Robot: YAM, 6 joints.
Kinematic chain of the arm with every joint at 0, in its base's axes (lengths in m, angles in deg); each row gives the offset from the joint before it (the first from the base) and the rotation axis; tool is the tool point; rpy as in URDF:
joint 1: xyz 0 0 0.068 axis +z
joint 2: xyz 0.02 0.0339 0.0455 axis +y
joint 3: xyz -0.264 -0.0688 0 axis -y
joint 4: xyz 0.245 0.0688 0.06 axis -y
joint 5: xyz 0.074 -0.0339 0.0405 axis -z
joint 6: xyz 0.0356 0 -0.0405 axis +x
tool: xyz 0 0 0 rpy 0 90 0
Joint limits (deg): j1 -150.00..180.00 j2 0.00..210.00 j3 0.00..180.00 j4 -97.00..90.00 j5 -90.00..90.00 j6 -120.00..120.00
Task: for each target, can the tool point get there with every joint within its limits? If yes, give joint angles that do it. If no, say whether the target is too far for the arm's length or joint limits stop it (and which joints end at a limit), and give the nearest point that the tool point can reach.
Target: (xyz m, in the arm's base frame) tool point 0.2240 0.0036 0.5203
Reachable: yes | joints 9.73 86.20 124.27 -79.12 74.33 62.98
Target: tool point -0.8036 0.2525 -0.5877
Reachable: no: too far | nearest point -0.4864 0.1528 -0.2689 | short by 0.461 m
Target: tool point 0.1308 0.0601 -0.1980
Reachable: yes | joints 30.53 176.30 46.05 25.17 24.35 -68.98
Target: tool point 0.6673 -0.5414 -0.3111
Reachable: no: too far | nearest point 0.4492 -0.3644 -0.1690 | short by 0.315 m
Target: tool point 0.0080 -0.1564 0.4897
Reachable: yes | joints -95.91 68.20 105.83 -78.84 -42.59 28.32
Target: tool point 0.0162 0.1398 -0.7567
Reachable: no: too far | nearest point 0.0226 0.1950 -0.3765 | short by 0.384 m
